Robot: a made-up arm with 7 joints. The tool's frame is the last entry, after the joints. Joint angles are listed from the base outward.
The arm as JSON. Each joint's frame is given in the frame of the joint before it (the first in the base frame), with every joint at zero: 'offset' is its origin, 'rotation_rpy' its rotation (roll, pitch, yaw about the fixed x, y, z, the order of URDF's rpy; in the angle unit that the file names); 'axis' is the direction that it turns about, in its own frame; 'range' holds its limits. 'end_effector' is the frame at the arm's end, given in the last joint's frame.
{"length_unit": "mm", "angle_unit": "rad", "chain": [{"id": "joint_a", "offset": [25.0, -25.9, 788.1], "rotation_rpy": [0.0, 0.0, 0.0], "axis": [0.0, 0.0, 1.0], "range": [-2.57, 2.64]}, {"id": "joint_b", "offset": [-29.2, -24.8, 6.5], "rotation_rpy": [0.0, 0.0, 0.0], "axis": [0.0, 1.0, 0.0], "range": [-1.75, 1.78]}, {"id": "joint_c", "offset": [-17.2, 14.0, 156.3], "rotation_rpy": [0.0, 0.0, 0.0], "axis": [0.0, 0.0, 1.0], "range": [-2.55, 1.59]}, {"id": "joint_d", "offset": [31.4, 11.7, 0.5], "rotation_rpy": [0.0, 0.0, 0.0], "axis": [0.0, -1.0, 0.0], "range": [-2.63, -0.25]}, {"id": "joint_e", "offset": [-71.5, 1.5, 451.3], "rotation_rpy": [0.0, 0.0, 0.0], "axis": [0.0, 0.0, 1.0], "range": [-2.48, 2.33]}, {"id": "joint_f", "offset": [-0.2, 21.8, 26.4], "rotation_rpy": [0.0, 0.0, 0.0], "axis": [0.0, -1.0, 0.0], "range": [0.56, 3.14]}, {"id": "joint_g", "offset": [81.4, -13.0, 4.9], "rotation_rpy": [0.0, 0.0, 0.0], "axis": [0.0, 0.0, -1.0], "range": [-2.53, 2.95]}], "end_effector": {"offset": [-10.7, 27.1, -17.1], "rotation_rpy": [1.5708, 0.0, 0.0]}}
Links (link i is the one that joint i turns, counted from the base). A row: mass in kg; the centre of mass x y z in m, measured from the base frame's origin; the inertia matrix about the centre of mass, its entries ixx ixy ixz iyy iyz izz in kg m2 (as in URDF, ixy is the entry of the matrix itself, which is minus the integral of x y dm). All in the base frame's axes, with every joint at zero. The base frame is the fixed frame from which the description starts. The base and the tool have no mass.
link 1: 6; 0.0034 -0.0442 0.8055; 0.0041 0 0 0.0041 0 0.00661
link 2: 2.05; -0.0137 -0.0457 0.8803; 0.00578 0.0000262 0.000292 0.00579 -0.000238 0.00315
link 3: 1.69; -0.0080 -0.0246 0.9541; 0.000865 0 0 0.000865 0 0.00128
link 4: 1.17; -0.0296 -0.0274 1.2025; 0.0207 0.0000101 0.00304 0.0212 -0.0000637 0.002
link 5: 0.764; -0.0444 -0.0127 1.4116; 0.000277 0 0 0.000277 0 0.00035
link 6: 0.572; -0.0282 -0.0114 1.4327; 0.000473 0.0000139 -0.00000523 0.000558 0 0.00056
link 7: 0.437; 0.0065 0.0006 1.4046; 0.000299 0 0 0.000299 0 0.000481
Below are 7 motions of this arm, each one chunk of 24 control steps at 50 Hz.
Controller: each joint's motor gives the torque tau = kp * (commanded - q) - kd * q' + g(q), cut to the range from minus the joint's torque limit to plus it. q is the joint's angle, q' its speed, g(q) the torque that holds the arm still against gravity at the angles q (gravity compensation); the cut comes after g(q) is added. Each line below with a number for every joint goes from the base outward.
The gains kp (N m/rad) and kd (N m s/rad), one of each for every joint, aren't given. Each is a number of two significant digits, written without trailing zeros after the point. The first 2 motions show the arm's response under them.
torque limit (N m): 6.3 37 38 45 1.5 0.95 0.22
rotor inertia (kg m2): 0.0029 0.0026 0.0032 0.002 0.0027 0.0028 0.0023
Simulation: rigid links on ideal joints. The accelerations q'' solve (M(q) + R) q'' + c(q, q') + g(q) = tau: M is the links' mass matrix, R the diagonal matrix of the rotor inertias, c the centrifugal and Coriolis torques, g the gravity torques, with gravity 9.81 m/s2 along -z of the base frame. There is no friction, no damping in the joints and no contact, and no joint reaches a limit. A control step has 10 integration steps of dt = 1/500 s. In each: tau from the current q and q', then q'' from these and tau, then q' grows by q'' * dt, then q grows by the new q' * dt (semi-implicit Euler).
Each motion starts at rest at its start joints. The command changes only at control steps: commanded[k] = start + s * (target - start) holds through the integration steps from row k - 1 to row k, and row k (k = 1, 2, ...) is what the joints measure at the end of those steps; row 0 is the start. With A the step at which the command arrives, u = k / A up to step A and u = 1 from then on. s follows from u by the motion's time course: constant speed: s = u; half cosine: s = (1 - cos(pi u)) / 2; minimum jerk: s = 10 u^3 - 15 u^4 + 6 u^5; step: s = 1 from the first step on.
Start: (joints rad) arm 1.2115 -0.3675 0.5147 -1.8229 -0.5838 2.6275 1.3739
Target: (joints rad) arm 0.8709 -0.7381 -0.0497 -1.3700 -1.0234 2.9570 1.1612
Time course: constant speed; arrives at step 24
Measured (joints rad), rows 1 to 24:
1: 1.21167 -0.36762 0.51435 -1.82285 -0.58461 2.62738 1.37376
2: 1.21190 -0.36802 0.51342 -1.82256 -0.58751 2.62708 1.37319
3: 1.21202 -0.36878 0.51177 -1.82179 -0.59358 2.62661 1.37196
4: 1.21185 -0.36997 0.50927 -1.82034 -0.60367 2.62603 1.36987
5: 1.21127 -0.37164 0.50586 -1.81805 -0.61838 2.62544 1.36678
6: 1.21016 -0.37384 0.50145 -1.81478 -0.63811 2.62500 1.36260
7: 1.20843 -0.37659 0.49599 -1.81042 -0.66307 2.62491 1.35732
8: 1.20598 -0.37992 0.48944 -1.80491 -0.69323 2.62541 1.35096
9: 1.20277 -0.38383 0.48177 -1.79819 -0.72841 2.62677 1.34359
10: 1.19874 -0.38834 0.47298 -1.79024 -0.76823 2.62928 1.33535
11: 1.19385 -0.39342 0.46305 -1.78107 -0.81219 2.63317 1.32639
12: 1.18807 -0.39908 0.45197 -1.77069 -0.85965 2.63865 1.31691
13: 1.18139 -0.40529 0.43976 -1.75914 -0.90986 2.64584 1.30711
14: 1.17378 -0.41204 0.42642 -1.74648 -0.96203 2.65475 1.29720
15: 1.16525 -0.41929 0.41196 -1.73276 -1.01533 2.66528 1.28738
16: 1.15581 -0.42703 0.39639 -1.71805 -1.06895 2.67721 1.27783
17: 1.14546 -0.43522 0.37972 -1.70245 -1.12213 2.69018 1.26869
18: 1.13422 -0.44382 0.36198 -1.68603 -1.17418 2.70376 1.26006
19: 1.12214 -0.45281 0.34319 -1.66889 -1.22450 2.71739 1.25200
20: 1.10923 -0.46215 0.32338 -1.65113 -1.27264 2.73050 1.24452
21: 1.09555 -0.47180 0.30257 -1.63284 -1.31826 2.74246 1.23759
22: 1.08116 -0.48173 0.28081 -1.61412 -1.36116 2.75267 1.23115
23: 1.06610 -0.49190 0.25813 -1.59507 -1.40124 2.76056 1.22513
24: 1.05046 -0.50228 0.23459 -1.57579 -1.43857 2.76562 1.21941
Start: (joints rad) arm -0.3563 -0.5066 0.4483 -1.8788 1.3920 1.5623 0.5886
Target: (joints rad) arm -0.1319 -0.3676 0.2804 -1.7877 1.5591 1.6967 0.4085
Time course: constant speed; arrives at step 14
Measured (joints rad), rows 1 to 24:
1: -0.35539 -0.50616 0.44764 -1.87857 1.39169 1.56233 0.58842
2: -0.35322 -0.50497 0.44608 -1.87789 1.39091 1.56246 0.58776
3: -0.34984 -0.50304 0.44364 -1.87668 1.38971 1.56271 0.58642
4: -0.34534 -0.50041 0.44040 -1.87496 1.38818 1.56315 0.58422
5: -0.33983 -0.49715 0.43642 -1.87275 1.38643 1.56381 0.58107
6: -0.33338 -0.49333 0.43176 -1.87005 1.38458 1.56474 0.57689
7: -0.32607 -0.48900 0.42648 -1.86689 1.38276 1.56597 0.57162
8: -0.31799 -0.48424 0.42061 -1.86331 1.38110 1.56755 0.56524
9: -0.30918 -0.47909 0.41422 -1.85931 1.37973 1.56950 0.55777
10: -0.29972 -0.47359 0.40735 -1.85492 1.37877 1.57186 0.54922
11: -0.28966 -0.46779 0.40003 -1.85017 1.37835 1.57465 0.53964
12: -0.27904 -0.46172 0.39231 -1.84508 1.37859 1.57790 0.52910
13: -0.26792 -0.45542 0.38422 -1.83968 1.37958 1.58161 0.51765
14: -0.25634 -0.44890 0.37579 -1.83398 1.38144 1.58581 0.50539
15: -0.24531 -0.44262 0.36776 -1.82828 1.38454 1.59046 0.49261
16: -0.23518 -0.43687 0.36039 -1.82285 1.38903 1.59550 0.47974
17: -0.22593 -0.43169 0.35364 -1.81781 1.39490 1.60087 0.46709
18: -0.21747 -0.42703 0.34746 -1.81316 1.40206 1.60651 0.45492
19: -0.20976 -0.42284 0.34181 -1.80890 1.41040 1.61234 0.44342
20: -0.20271 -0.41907 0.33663 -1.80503 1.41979 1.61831 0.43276
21: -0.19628 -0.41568 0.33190 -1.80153 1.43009 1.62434 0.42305
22: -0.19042 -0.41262 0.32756 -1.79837 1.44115 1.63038 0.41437
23: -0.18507 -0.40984 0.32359 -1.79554 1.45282 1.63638 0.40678
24: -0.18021 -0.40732 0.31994 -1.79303 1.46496 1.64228 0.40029
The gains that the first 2 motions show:
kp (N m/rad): 18 21 25 19 0.097 0.18 0.17
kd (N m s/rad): 4.1 5.6 5.7 2.8 0.017 0.036 0.021
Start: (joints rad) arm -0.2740 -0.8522 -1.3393 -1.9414 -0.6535 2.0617 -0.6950
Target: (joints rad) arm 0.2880 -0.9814 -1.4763 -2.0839 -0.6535 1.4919 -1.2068
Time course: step
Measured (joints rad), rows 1 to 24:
1: -0.26529 -0.85931 -1.34480 -1.93814 -0.65323 2.06422 -0.70236
2: -0.24591 -0.87137 -1.35669 -1.93093 -0.64991 2.07063 -0.72245
3: -0.22233 -0.88365 -1.37044 -1.92336 -0.64190 2.07906 -0.75377
4: -0.19787 -0.89495 -1.38387 -1.91751 -0.62912 2.08803 -0.79423
5: -0.17361 -0.90508 -1.39633 -1.91400 -0.61216 2.09651 -0.84164
6: -0.14988 -0.91407 -1.40768 -1.91291 -0.59184 2.10368 -0.89385
7: -0.12674 -0.92200 -1.41796 -1.91408 -0.56903 2.10886 -0.94889
8: -0.10412 -0.92899 -1.42724 -1.91728 -0.54460 2.11149 -1.00496
9: -0.08199 -0.93512 -1.43559 -1.92222 -0.51937 2.11107 -1.06051
10: -0.06029 -0.94049 -1.44308 -1.92864 -0.49410 2.10724 -1.11422
11: -0.03898 -0.94517 -1.44976 -1.93630 -0.46948 2.09973 -1.16498
12: -0.01803 -0.94923 -1.45569 -1.94495 -0.44613 2.08834 -1.21191
13: 0.00256 -0.95276 -1.46090 -1.95440 -0.42460 2.07300 -1.25437
14: 0.02279 -0.95580 -1.46542 -1.96443 -0.40535 2.05372 -1.29187
15: 0.04266 -0.95842 -1.46928 -1.97490 -0.38875 2.03061 -1.32413
16: 0.06214 -0.96066 -1.47251 -1.98566 -0.37511 2.00385 -1.35102
17: 0.08122 -0.96258 -1.47513 -1.99657 -0.36466 1.97371 -1.37253
18: 0.09987 -0.96421 -1.47718 -2.00754 -0.35751 1.94052 -1.38879
19: 0.11805 -0.96560 -1.47868 -2.01846 -0.35370 1.90466 -1.40002
20: 0.13575 -0.96678 -1.47966 -2.02926 -0.35318 1.86658 -1.40651
21: 0.15294 -0.96778 -1.48017 -2.03988 -0.35577 1.82674 -1.40861
22: 0.16958 -0.96863 -1.48023 -2.05027 -0.36124 1.78562 -1.40671
23: 0.18564 -0.96935 -1.47989 -2.06036 -0.36925 1.74372 -1.40124
24: 0.20110 -0.96998 -1.47921 -2.07014 -0.37939 1.70152 -1.39265

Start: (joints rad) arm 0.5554 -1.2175 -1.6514 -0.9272 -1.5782 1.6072 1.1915
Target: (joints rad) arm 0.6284 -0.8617 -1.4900 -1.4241 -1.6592 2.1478 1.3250
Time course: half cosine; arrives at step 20
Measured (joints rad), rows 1 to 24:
1: 0.55532 -1.21746 -1.65140 -0.92732 -1.57827 1.60718 1.19155
2: 0.55496 -1.21727 -1.65137 -0.92791 -1.57865 1.60708 1.19181
3: 0.55408 -1.21680 -1.65127 -0.92936 -1.57975 1.60673 1.19248
4: 0.55249 -1.21588 -1.65104 -0.93209 -1.58206 1.60596 1.19375
5: 0.55005 -1.21436 -1.65063 -0.93641 -1.58615 1.60454 1.19582
6: 0.54669 -1.21211 -1.64997 -0.94259 -1.59258 1.60227 1.19882
7: 0.54241 -1.20898 -1.64899 -0.95081 -1.60192 1.59895 1.20288
8: 0.53725 -1.20485 -1.64766 -0.96117 -1.61466 1.59445 1.20806
9: 0.53133 -1.19963 -1.64591 -0.97370 -1.63124 1.58866 1.21438
10: 0.52480 -1.19324 -1.64372 -0.98836 -1.65198 1.58154 1.22181
11: 0.51784 -1.18564 -1.64105 -1.00501 -1.67707 1.57310 1.23027
12: 0.51070 -1.17682 -1.63787 -1.02347 -1.70657 1.56343 1.23961
13: 0.50361 -1.16681 -1.63419 -1.04351 -1.74036 1.55267 1.24965
14: 0.49684 -1.15568 -1.63000 -1.06482 -1.77816 1.54102 1.26019
15: 0.49066 -1.14354 -1.62532 -1.08706 -1.81952 1.52878 1.27097
16: 0.48534 -1.13054 -1.62017 -1.10986 -1.86382 1.51630 1.28173
17: 0.48113 -1.11690 -1.61461 -1.13282 -1.91030 1.50401 1.29223
18: 0.47825 -1.10282 -1.60869 -1.15554 -1.95804 1.49244 1.30223
19: 0.47691 -1.08857 -1.60249 -1.17760 -2.00606 1.48218 1.31154
20: 0.47727 -1.07441 -1.59609 -1.19862 -2.05328 1.47390 1.31997
21: 0.47937 -1.06057 -1.58958 -1.21833 -2.09868 1.46827 1.32749
22: 0.48309 -1.04716 -1.58304 -1.23667 -2.14145 1.46590 1.33414
23: 0.48824 -1.03424 -1.57652 -1.25373 -2.18092 1.46724 1.34008
24: 0.49459 -1.02184 -1.57005 -1.26962 -2.21657 1.47266 1.34547

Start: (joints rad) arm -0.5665 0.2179 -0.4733 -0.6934 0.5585 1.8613 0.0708
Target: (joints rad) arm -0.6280 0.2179 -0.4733 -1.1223 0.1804 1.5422 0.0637
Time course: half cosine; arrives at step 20
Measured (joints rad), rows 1 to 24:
1: -0.56647 0.21783 -0.47327 -0.69350 0.55851 1.86136 0.07081
2: -0.56637 0.21754 -0.47317 -0.69396 0.55860 1.86162 0.07089
3: -0.56615 0.21688 -0.47293 -0.69505 0.55887 1.86229 0.07107
4: -0.56581 0.21573 -0.47255 -0.69704 0.55946 1.86355 0.07143
5: -0.56537 0.21401 -0.47201 -0.70018 0.56052 1.86559 0.07202
6: -0.56487 0.21168 -0.47132 -0.70469 0.56221 1.86858 0.07290
7: -0.56438 0.20873 -0.47049 -0.71074 0.56467 1.87265 0.07411
8: -0.56397 0.20518 -0.46956 -0.71847 0.56800 1.87785 0.07570
9: -0.56371 0.20108 -0.46857 -0.72796 0.57225 1.88423 0.07767
10: -0.56368 0.19653 -0.46755 -0.73924 0.57741 1.89171 0.08003
11: -0.56396 0.19163 -0.46656 -0.75230 0.58343 1.90019 0.08278
12: -0.56460 0.18652 -0.46564 -0.76705 0.59017 1.90947 0.08588
13: -0.56567 0.18135 -0.46484 -0.78337 0.59745 1.91930 0.08930
14: -0.56719 0.17628 -0.46420 -0.80108 0.60502 1.92935 0.09297
15: -0.56917 0.17148 -0.46377 -0.81996 0.61262 1.93927 0.09681
16: -0.57163 0.16714 -0.46357 -0.83973 0.61995 1.94862 0.10074
17: -0.57453 0.16342 -0.46364 -0.86012 0.62669 1.95699 0.10463
18: -0.57784 0.16048 -0.46398 -0.88079 0.63254 1.96391 0.10839
19: -0.58151 0.15846 -0.46461 -0.90141 0.63719 1.96894 0.11187
20: -0.58548 0.15749 -0.46552 -0.92163 0.64035 1.97165 0.11493
21: -0.58966 0.15759 -0.46668 -0.94121 0.64175 1.97168 0.11748
22: -0.59396 0.15868 -0.46802 -0.96005 0.64114 1.96881 0.11943
23: -0.59827 0.16064 -0.46948 -0.97810 0.63833 1.96292 0.12076
24: -0.60253 0.16334 -0.47099 -0.99533 0.63316 1.95396 0.12146

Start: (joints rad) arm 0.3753 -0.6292 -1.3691 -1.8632 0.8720 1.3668 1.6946
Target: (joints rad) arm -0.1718 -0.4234 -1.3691 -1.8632 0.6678 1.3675 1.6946
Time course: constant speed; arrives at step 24
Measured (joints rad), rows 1 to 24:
1: 0.37474 -0.62876 -1.36877 -1.86342 0.87221 1.36671 1.69457
2: 0.37321 -0.62760 -1.36796 -1.86398 0.87260 1.36615 1.69448
3: 0.37065 -0.62574 -1.36672 -1.86486 0.87297 1.36471 1.69432
4: 0.36704 -0.62322 -1.36512 -1.86601 0.87309 1.36207 1.69408
5: 0.36239 -0.62011 -1.36326 -1.86737 0.87273 1.35796 1.69377
6: 0.35671 -0.61648 -1.36121 -1.86890 0.87170 1.35222 1.69339
7: 0.35002 -0.61237 -1.35902 -1.87053 0.86985 1.34477 1.69294
8: 0.34234 -0.60785 -1.35676 -1.87223 0.86706 1.33560 1.69245
9: 0.33369 -0.60295 -1.35447 -1.87395 0.86326 1.32476 1.69190
10: 0.32409 -0.59771 -1.35219 -1.87565 0.85839 1.31236 1.69132
11: 0.31358 -0.59219 -1.34996 -1.87731 0.85245 1.29855 1.69070
12: 0.30218 -0.58640 -1.34780 -1.87889 0.84548 1.28352 1.69006
13: 0.28992 -0.58038 -1.34574 -1.88038 0.83752 1.26751 1.68941
14: 0.27684 -0.57416 -1.34380 -1.88176 0.82867 1.25075 1.68876
15: 0.26295 -0.56776 -1.34200 -1.88301 0.81901 1.23352 1.68812
16: 0.24830 -0.56120 -1.34035 -1.88413 0.80866 1.21608 1.68751
17: 0.23291 -0.55450 -1.33885 -1.88511 0.79773 1.19872 1.68694
18: 0.21682 -0.54767 -1.33753 -1.88595 0.78637 1.18169 1.68643
19: 0.20005 -0.54074 -1.33639 -1.88664 0.77467 1.16527 1.68601
20: 0.18265 -0.53370 -1.33543 -1.88720 0.76277 1.14972 1.68568
21: 0.16463 -0.52659 -1.33465 -1.88763 0.75077 1.13525 1.68547
22: 0.14603 -0.51939 -1.33406 -1.88792 0.73877 1.12211 1.68539
23: 0.12689 -0.51213 -1.33365 -1.88809 0.72685 1.11047 1.68544
24: 0.10722 -0.50480 -1.33343 -1.88814 0.71510 1.10051 1.68565

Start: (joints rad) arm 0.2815 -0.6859 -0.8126 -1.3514 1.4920 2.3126 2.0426
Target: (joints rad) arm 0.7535 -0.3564 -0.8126 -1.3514 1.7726 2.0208 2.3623
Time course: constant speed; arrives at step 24
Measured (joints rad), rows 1 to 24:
1: 0.28199 -0.68566 -0.81288 -1.35094 1.49211 2.31301 2.04274
2: 0.28335 -0.68504 -0.81354 -1.34976 1.49239 2.31430 2.04318
3: 0.28567 -0.68403 -0.81454 -1.34789 1.49286 2.31674 2.04404
4: 0.28895 -0.68263 -0.81580 -1.34542 1.49352 2.32046 2.04539
5: 0.29315 -0.68082 -0.81723 -1.34245 1.49435 2.32549 2.04733
6: 0.29823 -0.67860 -0.81879 -1.33908 1.49530 2.33180 2.04989
7: 0.30417 -0.67595 -0.82042 -1.33541 1.49633 2.33932 2.05311
8: 0.31091 -0.67288 -0.82209 -1.33153 1.49738 2.34793 2.05704
9: 0.31844 -0.66937 -0.82378 -1.32754 1.49841 2.35746 2.06169
10: 0.32673 -0.66542 -0.82546 -1.32350 1.49935 2.36775 2.06706
11: 0.33574 -0.66102 -0.82712 -1.31950 1.50019 2.37862 2.07317
12: 0.34544 -0.65618 -0.82876 -1.31560 1.50088 2.38986 2.08001
13: 0.35583 -0.65089 -0.83037 -1.31186 1.50141 2.40128 2.08757
14: 0.36686 -0.64515 -0.83194 -1.30833 1.50180 2.41268 2.09584
15: 0.37853 -0.63895 -0.83347 -1.30506 1.50205 2.42385 2.10479
16: 0.39081 -0.63230 -0.83497 -1.30207 1.50221 2.43459 2.11439
17: 0.40368 -0.62520 -0.83644 -1.29941 1.50231 2.44473 2.12463
18: 0.41712 -0.61765 -0.83787 -1.29709 1.50243 2.45407 2.13545
19: 0.43111 -0.60965 -0.83926 -1.29514 1.50264 2.46244 2.14683
20: 0.44564 -0.60120 -0.84062 -1.29355 1.50304 2.46968 2.15872
21: 0.46067 -0.59232 -0.84195 -1.29235 1.50371 2.47562 2.17107
22: 0.47619 -0.58300 -0.84324 -1.29153 1.50477 2.48013 2.18384
23: 0.49217 -0.57326 -0.84449 -1.29108 1.50632 2.48308 2.19699
24: 0.50860 -0.56310 -0.84570 -1.29100 1.50847 2.48434 2.21047

